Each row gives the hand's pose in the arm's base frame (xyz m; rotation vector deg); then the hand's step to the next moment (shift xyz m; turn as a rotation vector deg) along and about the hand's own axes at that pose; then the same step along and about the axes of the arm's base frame.
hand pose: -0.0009 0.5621 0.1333 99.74 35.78 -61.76
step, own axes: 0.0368 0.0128 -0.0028 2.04 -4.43 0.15
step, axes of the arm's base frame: 0.0288 -0.0048 -0.0260 -2.58 1.55 -3.84
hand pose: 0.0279 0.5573 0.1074 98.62 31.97 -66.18
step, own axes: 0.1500 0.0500 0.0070 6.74 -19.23 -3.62
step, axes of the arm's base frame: 0.1028 -0.0476 -0.1105 -10.22 10.81 -14.39
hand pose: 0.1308 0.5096 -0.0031 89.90 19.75 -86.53
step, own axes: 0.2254 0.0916 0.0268 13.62 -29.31 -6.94
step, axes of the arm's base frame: 0.0976 -0.1551 -0.1623 -13.94 16.28 -25.17
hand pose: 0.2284 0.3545 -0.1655 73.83 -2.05 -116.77
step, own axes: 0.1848 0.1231 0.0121 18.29 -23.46 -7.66
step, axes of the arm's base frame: 0.0124 -0.2024 -0.0912 -11.30 9.47 -26.95
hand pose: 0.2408 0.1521 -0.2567 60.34 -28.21 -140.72
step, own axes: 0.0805 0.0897 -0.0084 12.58 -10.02 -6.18
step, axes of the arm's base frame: -0.0227 -0.1182 -0.0110 -5.64 1.18 -16.24
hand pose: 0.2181 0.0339 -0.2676 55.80 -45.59 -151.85
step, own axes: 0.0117 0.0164 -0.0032 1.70 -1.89 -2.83
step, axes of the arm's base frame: -0.0067 -0.0193 0.0008 0.53 -0.22 -3.76
